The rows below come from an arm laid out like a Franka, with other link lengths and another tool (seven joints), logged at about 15 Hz.
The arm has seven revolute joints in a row. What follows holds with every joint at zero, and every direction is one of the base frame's.
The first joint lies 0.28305 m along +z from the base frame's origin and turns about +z.
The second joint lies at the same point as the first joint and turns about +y.
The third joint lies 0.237 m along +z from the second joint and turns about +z.
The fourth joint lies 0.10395 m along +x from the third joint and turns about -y.
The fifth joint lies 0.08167 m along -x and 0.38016 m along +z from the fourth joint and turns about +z.
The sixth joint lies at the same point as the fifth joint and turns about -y.
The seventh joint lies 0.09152 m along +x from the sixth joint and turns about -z.
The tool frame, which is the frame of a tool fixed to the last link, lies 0.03 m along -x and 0.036 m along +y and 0.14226 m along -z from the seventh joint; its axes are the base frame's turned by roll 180, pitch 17.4 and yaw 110.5 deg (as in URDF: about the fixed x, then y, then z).
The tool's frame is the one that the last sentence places.
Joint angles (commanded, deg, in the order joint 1, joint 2, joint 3, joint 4, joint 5, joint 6, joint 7), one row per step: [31.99 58.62 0.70 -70.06 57.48 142.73 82.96]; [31.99 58.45 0.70 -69.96 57.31 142.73 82.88]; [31.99 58.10 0.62 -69.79 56.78 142.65 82.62]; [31.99 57.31 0.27 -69.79 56.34 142.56 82.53]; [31.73 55.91 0.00 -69.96 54.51 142.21 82.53]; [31.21 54.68 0.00 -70.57 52.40 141.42 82.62]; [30.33 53.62 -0.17 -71.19 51.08 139.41 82.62]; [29.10 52.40 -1.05 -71.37 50.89 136.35 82.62]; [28.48 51.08 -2.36 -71.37 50.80 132.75 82.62]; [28.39 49.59 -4.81 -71.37 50.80 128.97 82.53]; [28.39 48.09 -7.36 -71.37 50.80 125.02 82.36]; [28.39 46.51 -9.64 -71.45 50.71 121.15 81.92]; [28.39 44.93 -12.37 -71.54 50.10 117.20 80.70]
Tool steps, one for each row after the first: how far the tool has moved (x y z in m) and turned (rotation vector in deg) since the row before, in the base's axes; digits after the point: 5 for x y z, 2 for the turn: [0.00086 0.00072 0.00321 0.03 -0.35 0.16]; [0.00173 0.00095 0.00618 -0.14 -0.82 0.53]; [0.00405 -0.00109 0.01049 -0.12 -1.01 0.21]; [0.00544 -0.00169 0.01664 -0.75 -1.68 0.91]; [0.00250 -0.00301 0.00942 -1.06 -0.77 1.16]; [0.00289 -0.00753 0.00492 -0.68 0.53 1.07]; [0.00886 -0.01596 0.00950 -0.02 1.02 0.29]; [0.00589 -0.01193 0.01173 -0.07 1.08 0.90]; [0.00746 -0.01634 0.01403 -0.68 0.66 0.79]; [0.00603 -0.01656 0.01451 -0.70 0.75 0.90]; [0.00370 -0.01473 0.01542 -0.55 0.65 1.19]; [0.00391 -0.01960 0.01559 -1.22 0.04 1.68]
